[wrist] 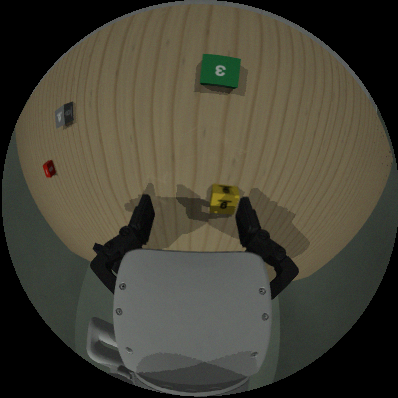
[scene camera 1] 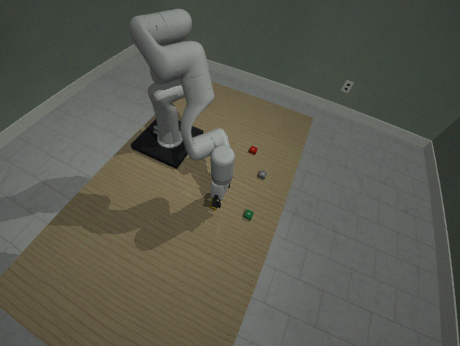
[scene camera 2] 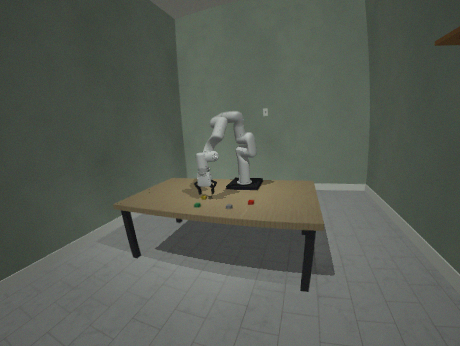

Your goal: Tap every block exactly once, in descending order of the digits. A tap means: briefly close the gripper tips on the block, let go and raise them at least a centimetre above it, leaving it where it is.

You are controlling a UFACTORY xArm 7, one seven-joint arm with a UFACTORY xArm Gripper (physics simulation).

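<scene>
My gripper (scene camera 1: 217, 201) (scene camera 2: 206, 193) (wrist: 194, 205) is open and empty, pointing down above the yellow block (scene camera 1: 213, 206) (scene camera 2: 204, 197) (wrist: 224, 200). In the wrist view the yellow block shows close to the right finger, inside the gap; its digit is hard to read. The green block (scene camera 1: 248, 214) (scene camera 2: 197, 205) (wrist: 220, 71) has a 3 on top and lies ahead of the gripper. The grey block (scene camera 1: 262, 174) (scene camera 2: 229, 206) (wrist: 64, 115) and the red block (scene camera 1: 253, 150) (scene camera 2: 251, 202) (wrist: 49, 169) lie off to the left in the wrist view; their digits are unclear.
The blocks stand apart on the wooden table (scene camera 1: 125, 280) (scene camera 2: 287, 200). The arm's black base plate (scene camera 1: 175, 161) (scene camera 2: 244, 186) is at the table's back. The arm's shadow falls across the wood near the yellow block.
</scene>
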